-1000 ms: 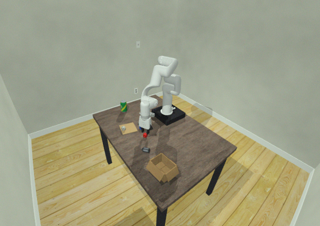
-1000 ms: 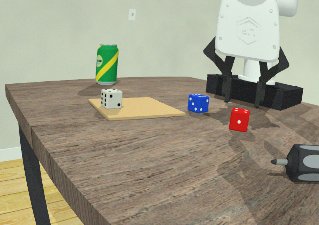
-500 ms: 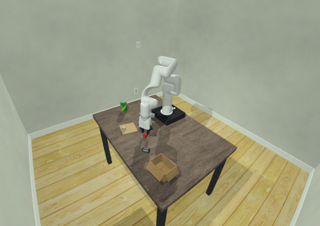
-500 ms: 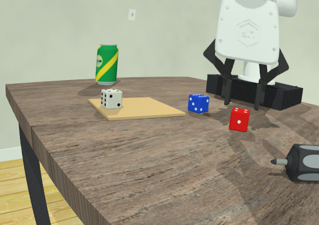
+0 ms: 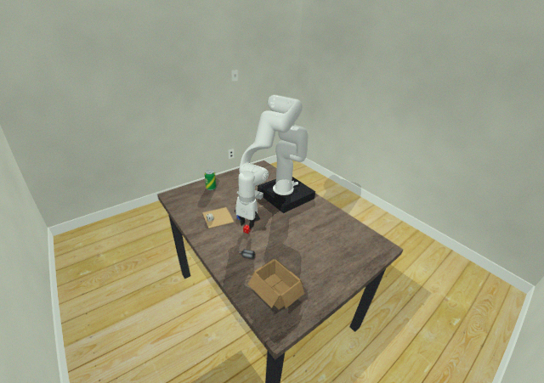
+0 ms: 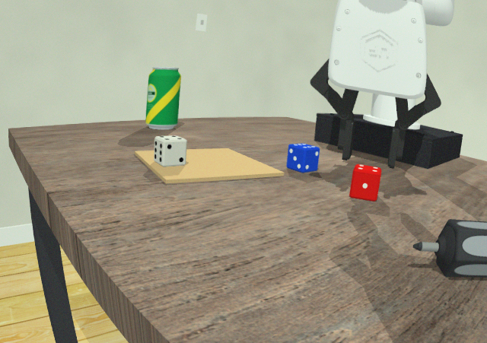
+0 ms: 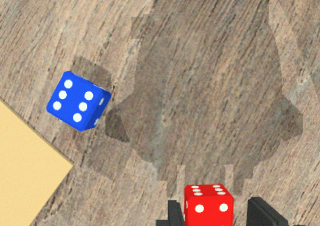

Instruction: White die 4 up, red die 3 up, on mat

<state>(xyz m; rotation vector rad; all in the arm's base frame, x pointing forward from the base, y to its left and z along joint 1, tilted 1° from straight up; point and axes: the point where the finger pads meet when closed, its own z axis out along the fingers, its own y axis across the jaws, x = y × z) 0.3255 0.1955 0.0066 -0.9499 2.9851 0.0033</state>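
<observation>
The red die is 4 cm below my hand. From my hand the other things lie so: blue die 11 cm to the right, 4 cm below, 1 cm behind; then tan mat 17 cm to the right, 10 cm ahead, 5 cm below; then screwdriver 16 cm to the left, 8 cm ahead, 4 cm below.
</observation>
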